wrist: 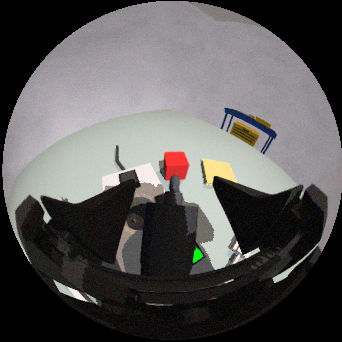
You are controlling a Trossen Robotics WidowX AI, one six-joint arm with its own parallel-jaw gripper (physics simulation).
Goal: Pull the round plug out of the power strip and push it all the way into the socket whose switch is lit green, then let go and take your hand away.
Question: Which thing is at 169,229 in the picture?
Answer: A round black plug.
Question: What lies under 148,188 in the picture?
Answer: A white power strip.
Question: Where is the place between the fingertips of my gripper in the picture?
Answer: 174,181
